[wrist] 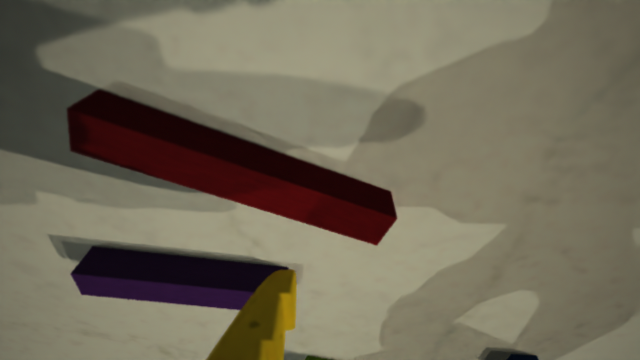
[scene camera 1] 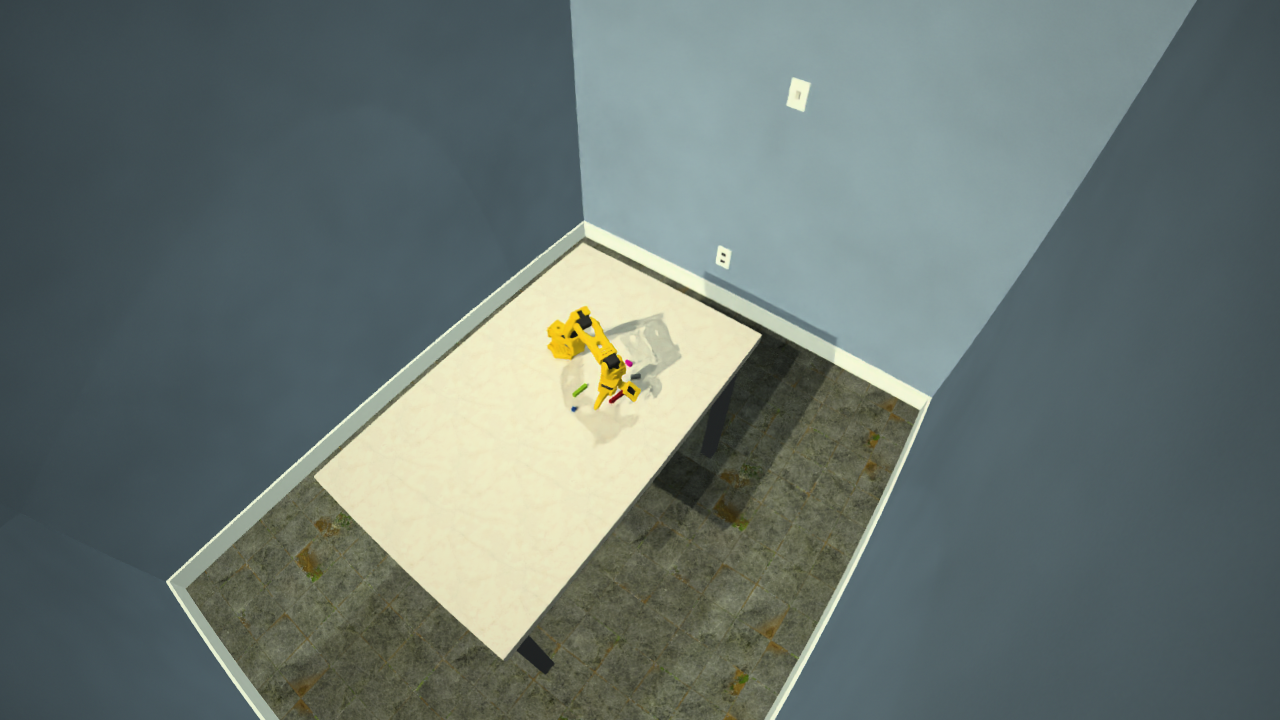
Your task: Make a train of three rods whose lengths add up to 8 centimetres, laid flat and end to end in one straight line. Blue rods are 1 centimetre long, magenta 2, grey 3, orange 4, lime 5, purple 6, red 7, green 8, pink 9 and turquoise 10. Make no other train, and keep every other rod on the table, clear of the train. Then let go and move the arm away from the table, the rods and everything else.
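Frame: origin at the arm's base, x ahead, y left, z up, level; millimetres.
Seen in the pictures: hand at its tool point: (wrist: 295, 291) (scene camera 1: 611, 392); arm's base at its link origin: (scene camera 1: 571, 349).
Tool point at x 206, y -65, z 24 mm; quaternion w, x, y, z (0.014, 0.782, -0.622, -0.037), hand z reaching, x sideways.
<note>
Offsets run from my tool point to a thing's top centre. Level surfaces: height alone.
My gripper (scene camera 1: 614, 400) is fully open and empty, above the rods; in the wrist view its notched fixed jaw (wrist: 272, 320) overlaps the right end of the purple rod {dx -30, dy +30, dz -14 mm} (wrist: 165, 282). The red rod {dx +15, dy +15, dz -14 mm} (scene camera 1: 615, 396) (wrist: 235, 167) lies apart from the purple one. The lime rod {dx -86, dy -40, dz -14 mm} (scene camera 1: 580, 390) (wrist: 318, 358) and the blue rod {dx -59, dy -100, dz -14 mm} (scene camera 1: 574, 409) (wrist: 523, 357) show at the wrist view's bottom edge. In the scene view the magenta rod {dx -31, dy +123, dz -14 mm} (scene camera 1: 629, 362) and the grey rod {dx +13, dy +96, dz -14 mm} (scene camera 1: 635, 377) lie beside the arm, apart. The purple rod is hidden there by the gripper.
The yellow arm (scene camera 1: 598, 340) reaches from its base across the pale table {dz -24 mm} (scene camera 1: 465, 465). Its shadows fall around the rods. The table's long edge lies beyond the red and grey rods, and walls rise past the table's far sides.
</note>
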